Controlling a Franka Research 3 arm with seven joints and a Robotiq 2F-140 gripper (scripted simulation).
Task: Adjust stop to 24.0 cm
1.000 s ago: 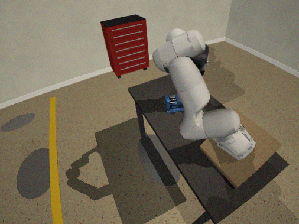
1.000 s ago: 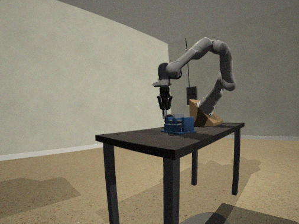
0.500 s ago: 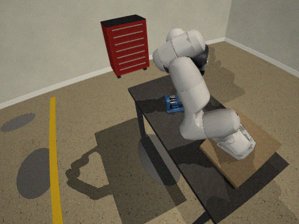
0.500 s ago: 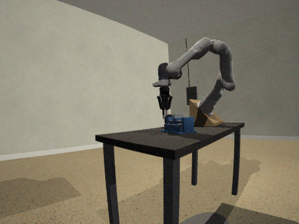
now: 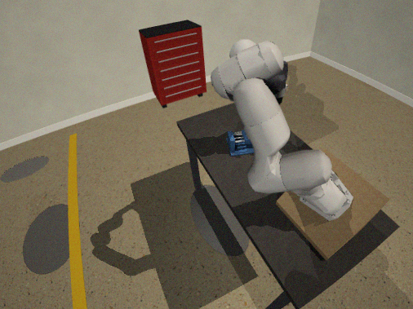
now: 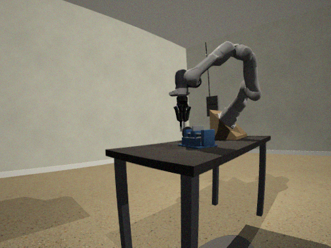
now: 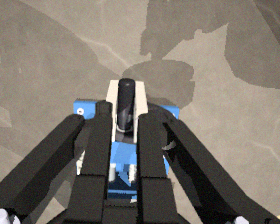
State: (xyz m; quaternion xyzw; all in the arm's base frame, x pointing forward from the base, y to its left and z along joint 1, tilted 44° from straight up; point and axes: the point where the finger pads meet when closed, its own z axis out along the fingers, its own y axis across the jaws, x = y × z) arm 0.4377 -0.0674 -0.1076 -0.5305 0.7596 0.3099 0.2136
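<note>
Right now the handwheel grip is 2 cm below my hand.
</note>
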